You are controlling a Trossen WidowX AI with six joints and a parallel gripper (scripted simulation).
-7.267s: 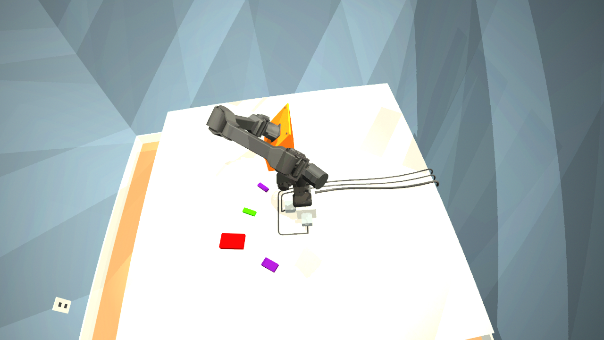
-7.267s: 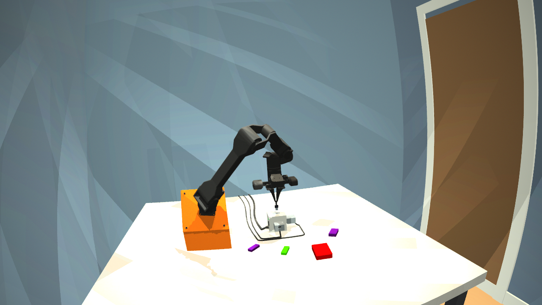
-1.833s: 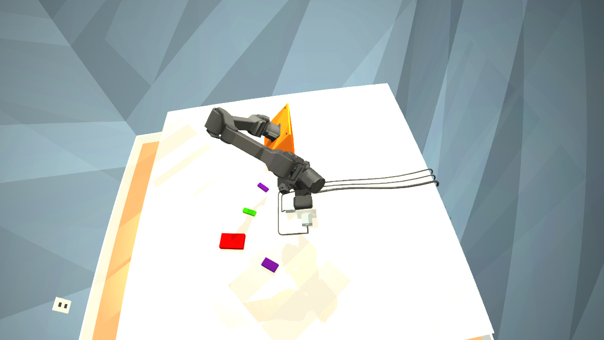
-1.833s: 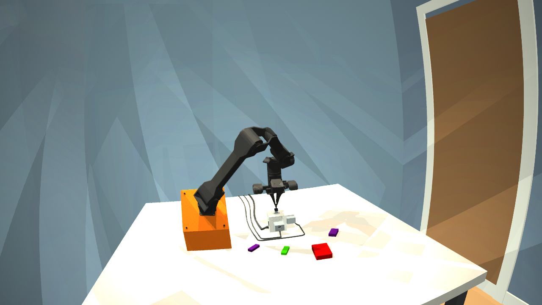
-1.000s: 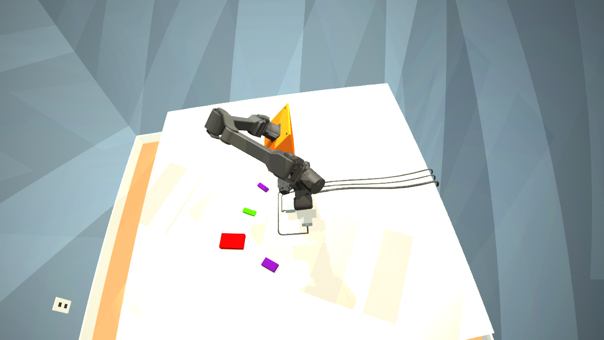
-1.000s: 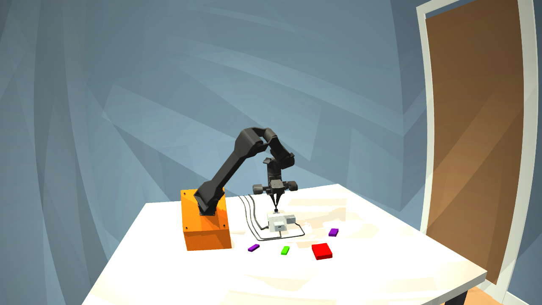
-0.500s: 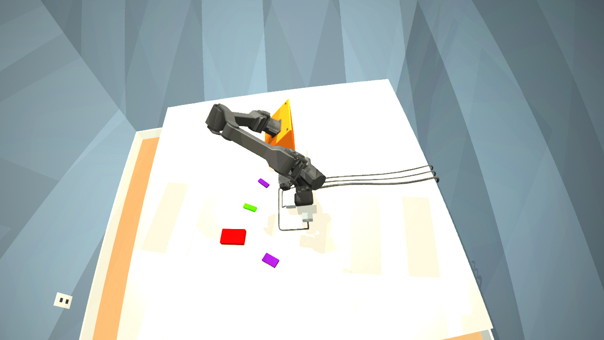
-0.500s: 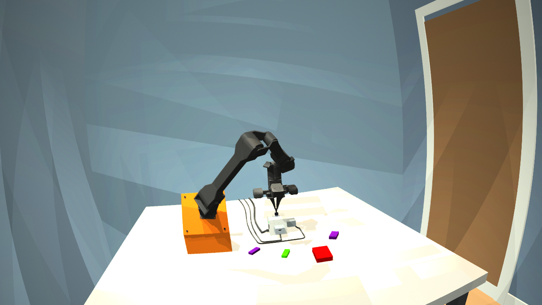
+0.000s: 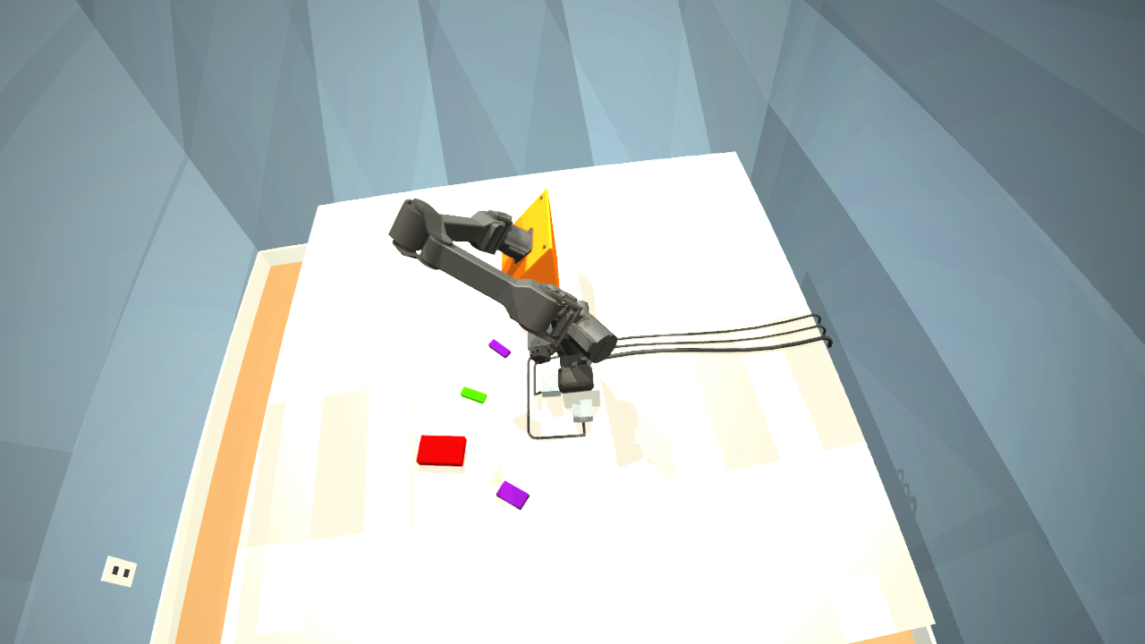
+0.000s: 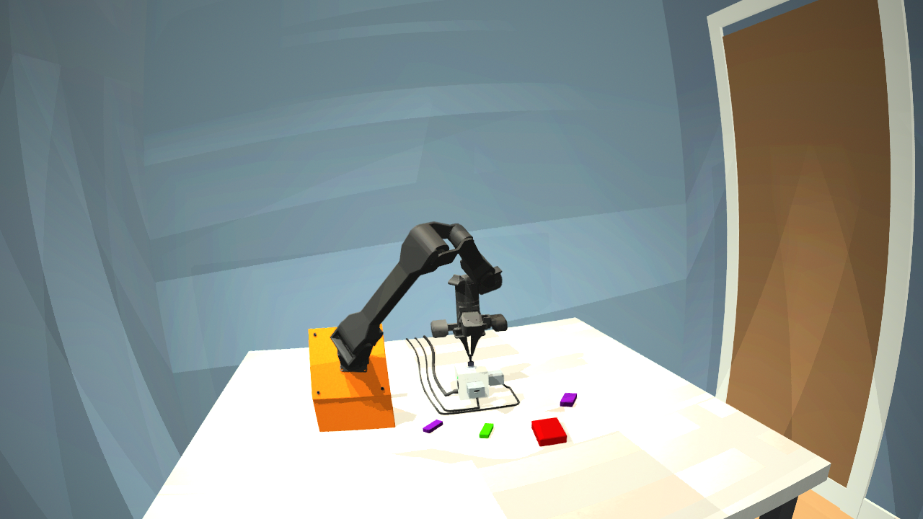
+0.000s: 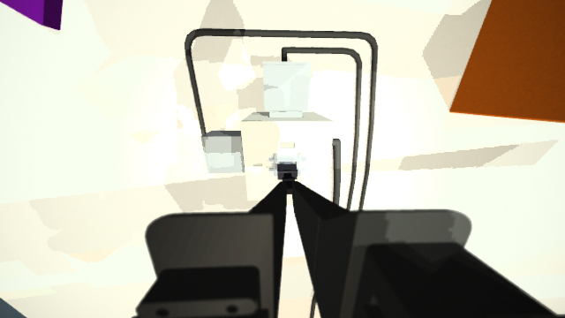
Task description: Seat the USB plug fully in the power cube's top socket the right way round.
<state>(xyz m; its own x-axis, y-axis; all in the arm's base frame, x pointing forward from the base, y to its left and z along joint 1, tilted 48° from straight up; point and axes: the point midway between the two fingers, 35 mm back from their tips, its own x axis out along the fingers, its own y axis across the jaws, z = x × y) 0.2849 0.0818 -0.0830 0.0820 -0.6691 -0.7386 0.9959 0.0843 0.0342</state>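
My gripper tip is now 2 cm above the black USB plug. The rest, counted from my gripper tip: metal-rimmed socket: 4 cm below; green block: 24 cm to the right, 10 cm below; red block: 13 cm ahead, 29 cm to the right, 10 cm below.
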